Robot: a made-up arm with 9 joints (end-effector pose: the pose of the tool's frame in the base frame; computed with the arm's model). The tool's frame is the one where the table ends. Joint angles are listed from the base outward.
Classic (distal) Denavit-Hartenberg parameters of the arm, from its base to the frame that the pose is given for. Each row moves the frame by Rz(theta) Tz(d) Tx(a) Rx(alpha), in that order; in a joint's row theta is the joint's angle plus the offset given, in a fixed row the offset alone. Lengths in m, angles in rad.
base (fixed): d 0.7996, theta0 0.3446, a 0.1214, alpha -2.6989
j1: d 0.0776, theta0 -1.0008, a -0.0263, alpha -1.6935
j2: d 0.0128, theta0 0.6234, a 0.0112, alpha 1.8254
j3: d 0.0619, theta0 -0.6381, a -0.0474, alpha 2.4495
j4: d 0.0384, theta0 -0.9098, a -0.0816, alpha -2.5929
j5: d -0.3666, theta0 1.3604, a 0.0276, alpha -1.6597
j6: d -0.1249, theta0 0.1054, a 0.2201, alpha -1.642
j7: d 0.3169, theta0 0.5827, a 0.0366, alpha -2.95
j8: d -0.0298, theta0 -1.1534, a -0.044, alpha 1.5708
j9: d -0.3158, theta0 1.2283, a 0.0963, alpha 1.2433
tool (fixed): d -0.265, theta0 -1.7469, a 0, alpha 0
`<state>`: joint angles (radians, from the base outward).
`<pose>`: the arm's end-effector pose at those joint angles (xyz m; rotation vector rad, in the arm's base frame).
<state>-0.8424 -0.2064 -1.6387 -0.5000 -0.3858 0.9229 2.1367 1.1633 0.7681</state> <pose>0.9203 -0.1527 1.4267 1.0942 -2.1013 -0.4317</pose>
Working (the frame after each row of the table, in the pose's form):
after base (fixed): 0.1143 0.0410 0.7996 -2.6635 -0.4635 0.1043
after j1: 0.1174 0.0531 0.7186 1.1480 1.2721 2.0600
after j2: 0.1227 0.0649 0.7297 -0.9369 -2.1706 -0.4839
after j3: 0.1060 0.1391 0.7125 -0.4383 1.4231 -1.1791
after j4: 0.1727 0.1683 0.6594 0.6265 -2.0095 -0.3002
after j5: 0.4773 0.1961 0.8634 -1.2975 -1.8378 -1.5207
after j6: 0.5546 0.1182 1.0914 2.2890 -0.1010 1.3982
after j7: 0.7960 -0.0320 0.9466 1.3632 -1.2008 -2.3269
after j8: 0.8444 -0.0252 0.9672 -1.0687 2.2890 0.7243
after j9: 0.7279 -0.1610 1.2446 -0.9081 -2.1882 0.4318

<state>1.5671 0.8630 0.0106 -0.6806 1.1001 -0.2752 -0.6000 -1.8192 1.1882</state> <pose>-0.1026 0.1001 -0.4518 0.1392 0.2574 -1.6830</pose>
Working (the frame after each row of the table, in the pose's form):
after base (fixed): 0.1143 0.0410 0.7996 -2.6635 -0.4635 0.1043
after j1: 0.0778 0.0768 0.7355 1.8346 0.0020 -0.3363
after j2: 0.0778 0.0614 0.7426 -2.2652 0.2669 -1.7518
after j3: 0.1283 0.0525 0.6839 -0.7077 -1.4024 -0.1429
after j4: 0.1362 0.1378 0.6555 -0.9608 0.9018 -2.0622
after j5: -0.1491 0.2549 0.4555 -1.0955 0.5980 0.8364
after j6: 0.0015 0.1920 0.2621 -2.6318 -0.2198 1.1074
after j7: -0.2007 0.2630 0.0258 0.4735 0.8054 0.0975
after j8: -0.1911 0.2919 -0.0178 -0.4502 -1.1460 -2.1004
after j9: -0.0873 0.0339 -0.1957 0.2538 0.0518 0.0531

